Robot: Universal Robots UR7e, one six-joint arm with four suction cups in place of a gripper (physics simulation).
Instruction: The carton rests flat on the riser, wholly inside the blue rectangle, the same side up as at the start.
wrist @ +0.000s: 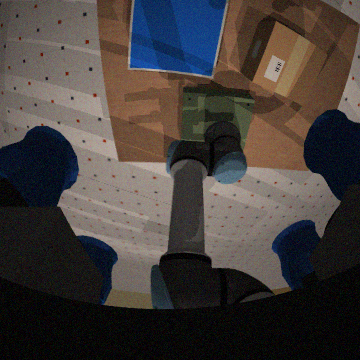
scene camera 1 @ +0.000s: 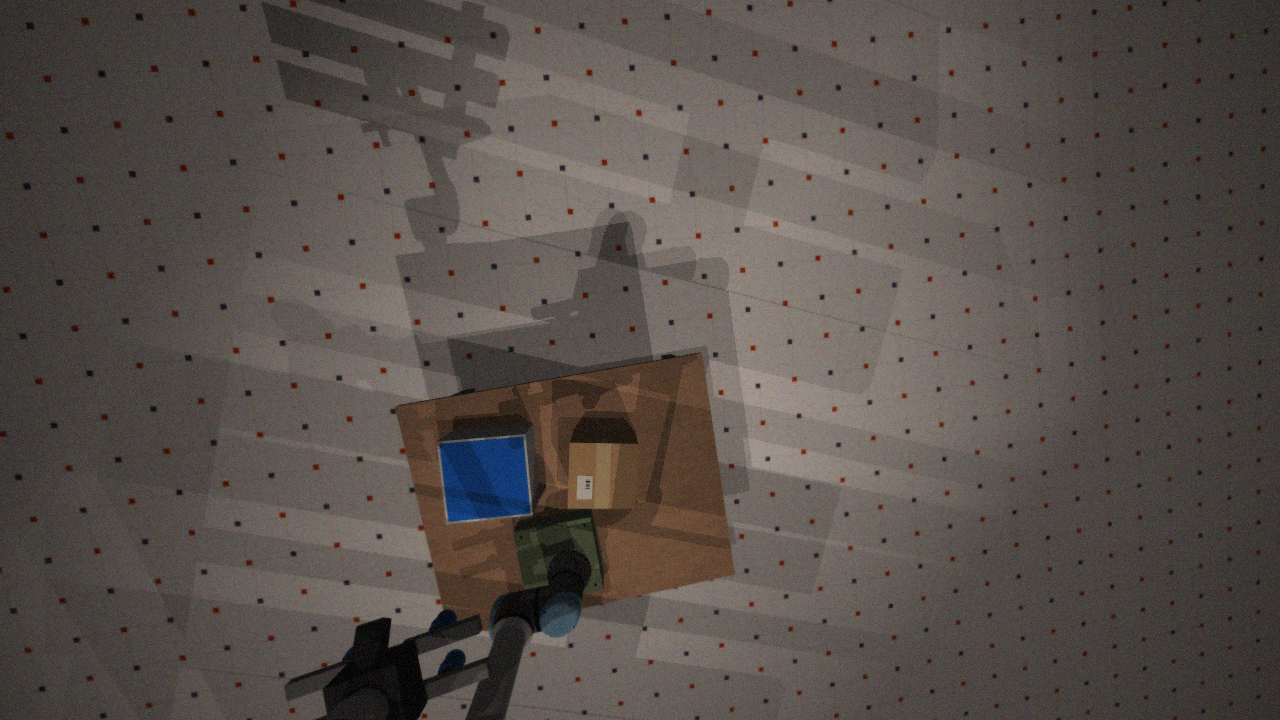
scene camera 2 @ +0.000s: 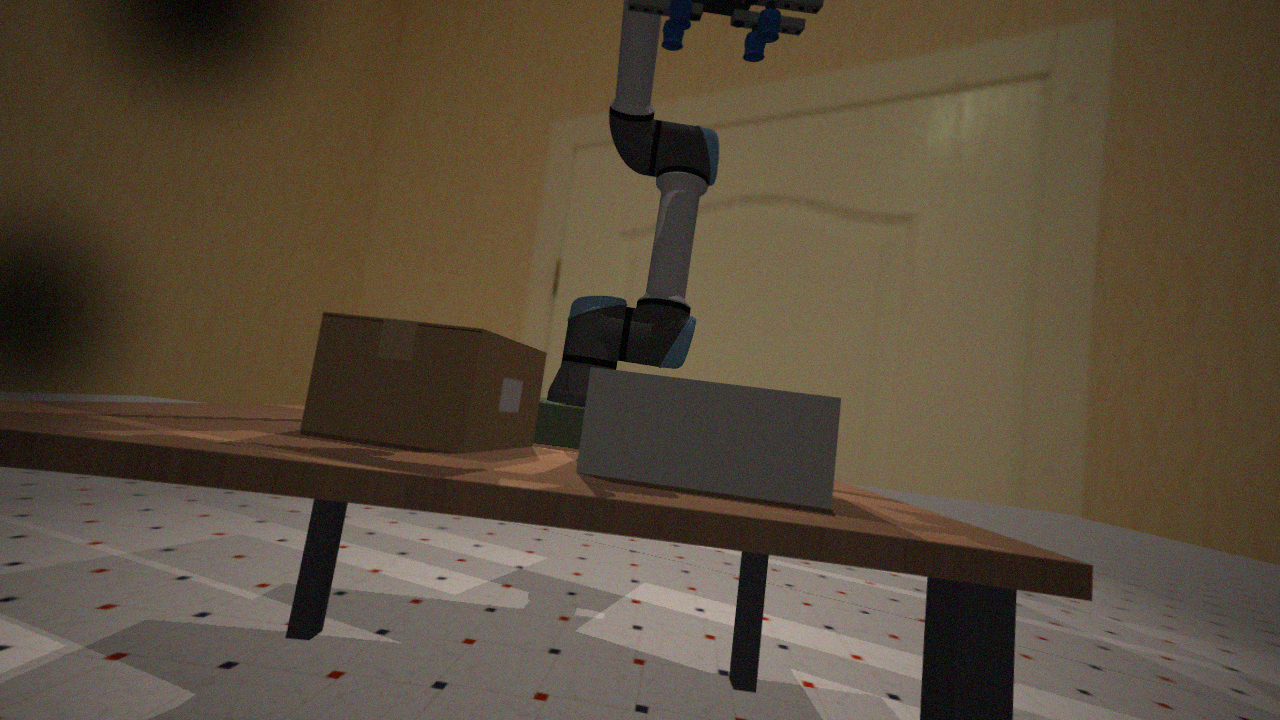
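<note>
The brown carton [scene camera 1: 613, 474] [scene camera 2: 402, 385] [wrist: 282, 50] rests flat on the table, tape and white label showing, beside the grey riser [scene camera 2: 707, 438] and apart from it. The blue rectangle [scene camera 1: 484, 479] [wrist: 177, 40] with a pale border covers the riser's top and bears nothing; its far part is cut off in the wrist view. My gripper [scene camera 1: 398, 651] [scene camera 2: 718, 28] [wrist: 192, 207], with four blue suction cups, is open and empty. It hangs high above table height, off the table's near left edge in scene camera 1, away from carton and riser.
The wooden table [scene camera 1: 684, 429] [scene camera 2: 984, 541] [wrist: 145, 135] carries the riser, the carton and a green base block [scene camera 1: 532, 555] [scene camera 2: 559, 425] [wrist: 192, 115]. My arm rises from that block, close to both. A door and yellow walls stand behind in scene camera 2.
</note>
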